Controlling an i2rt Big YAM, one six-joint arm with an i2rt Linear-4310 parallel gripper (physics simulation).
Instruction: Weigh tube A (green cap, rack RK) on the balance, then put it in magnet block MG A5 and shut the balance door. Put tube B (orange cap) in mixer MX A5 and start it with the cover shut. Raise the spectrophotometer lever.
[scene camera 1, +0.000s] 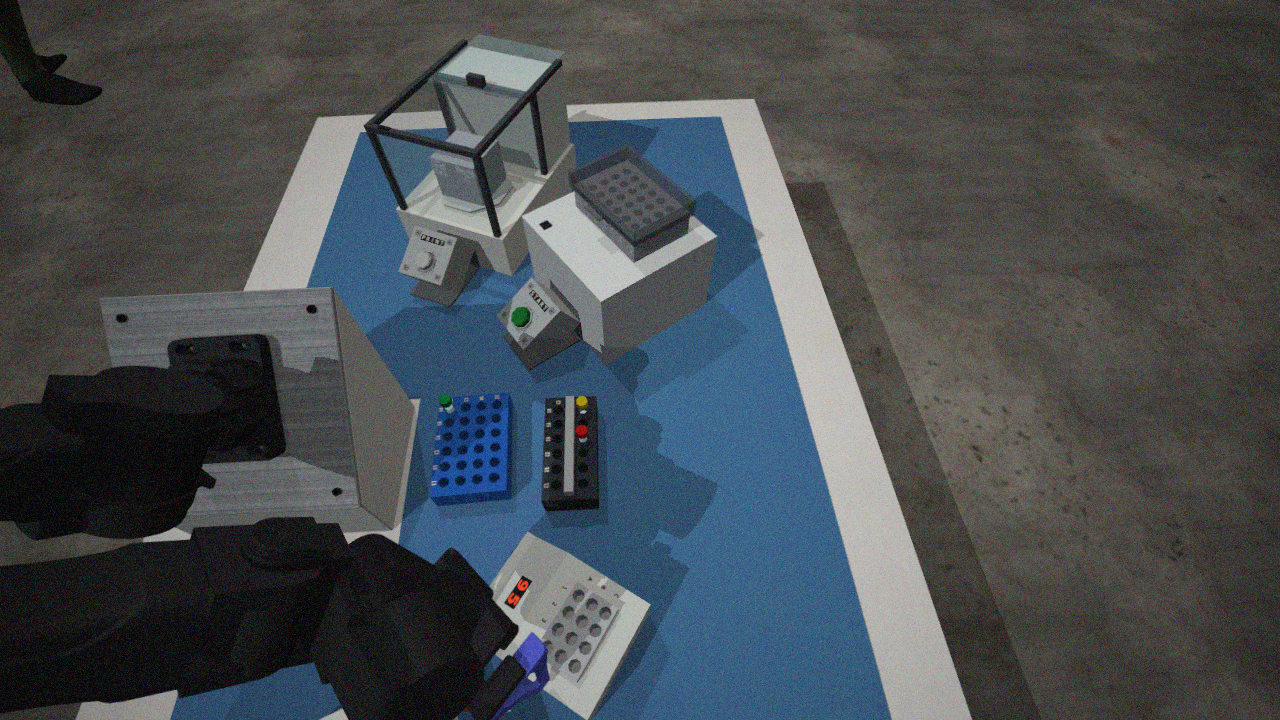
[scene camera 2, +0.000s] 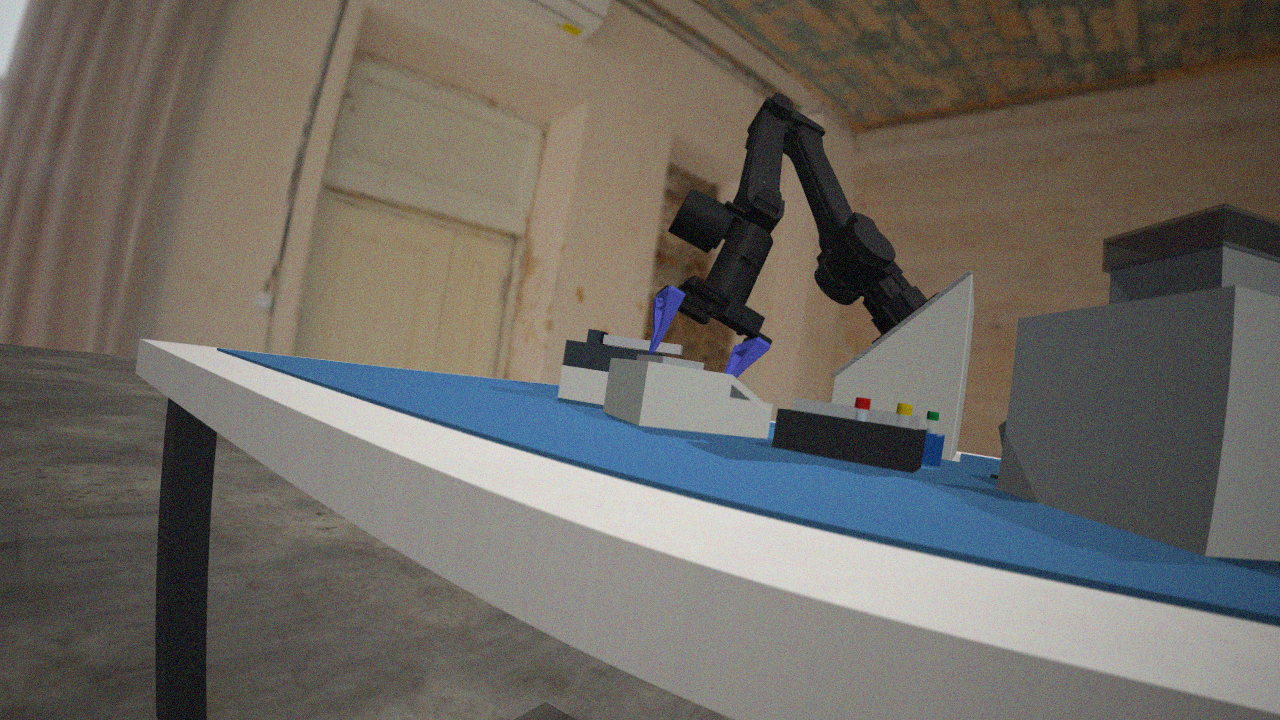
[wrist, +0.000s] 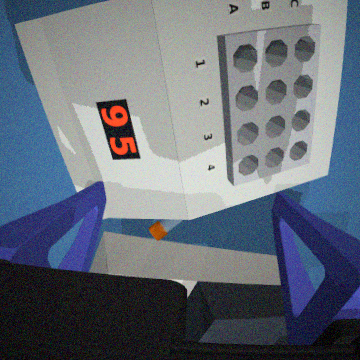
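Observation:
Tube B, with its orange cap (wrist: 158, 231), lies on the blue mat between the heater block and the spectrophotometer (wrist: 235, 300) (scene camera 2: 586, 376); its clear body is partly hidden by the block. My gripper (wrist: 188, 195) (scene camera 2: 694, 361) is open and empty above them. Tube A, green cap (scene camera 1: 445, 401) (scene camera 2: 932, 416), stands in a corner of blue rack RK (scene camera 1: 470, 493). The black magnet block MG (scene camera 1: 570, 502) (scene camera 2: 845, 440) holds yellow-capped and red-capped tubes. The mixer MX (scene camera 1: 617, 277) has its grey cover (scene camera 1: 631, 201) down. The balance (scene camera 1: 465, 219) stands behind; its door state is unclear. The spectrophotometer lever is unclear.
The white heater block (scene camera 1: 617, 662) (wrist: 150, 55) (scene camera 2: 680, 398) shows 95. The PRINT box (scene camera 1: 434, 255) and green-buttoned START box (scene camera 1: 541, 322) stand before the balance and mixer. The arm's grey angled mount (scene camera 1: 375, 429) (scene camera 2: 930, 358) is beside the racks.

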